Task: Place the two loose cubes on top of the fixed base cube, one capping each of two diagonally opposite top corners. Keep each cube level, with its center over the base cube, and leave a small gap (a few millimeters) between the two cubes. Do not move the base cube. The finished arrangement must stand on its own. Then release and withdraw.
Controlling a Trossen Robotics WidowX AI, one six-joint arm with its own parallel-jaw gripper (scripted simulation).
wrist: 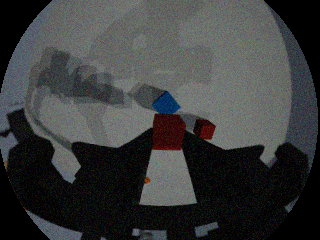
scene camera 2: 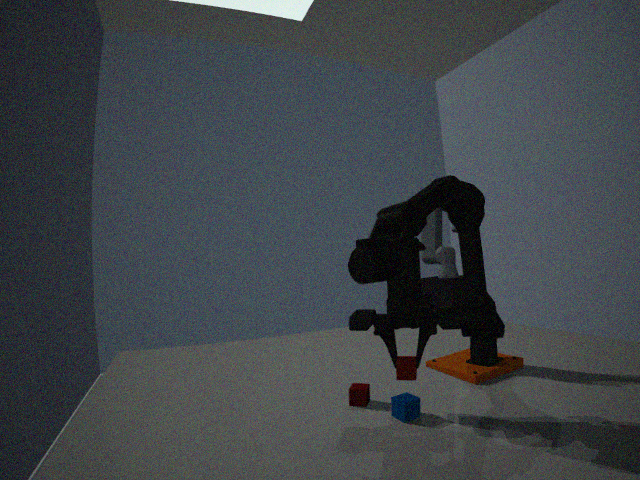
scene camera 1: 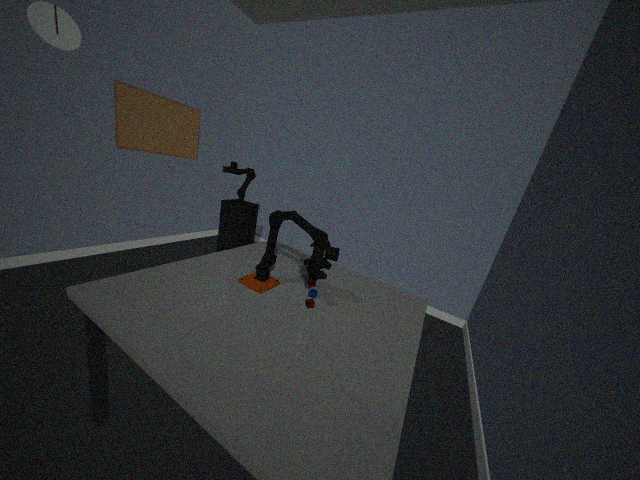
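Observation:
It is my gripper [scene camera 2: 406,367] that I see here, and the wrist view shows my gripper too [wrist: 167,131]. In it I hold a red cube [wrist: 168,130]. There is a blue base cube [scene camera 2: 406,407] to be seen as well.

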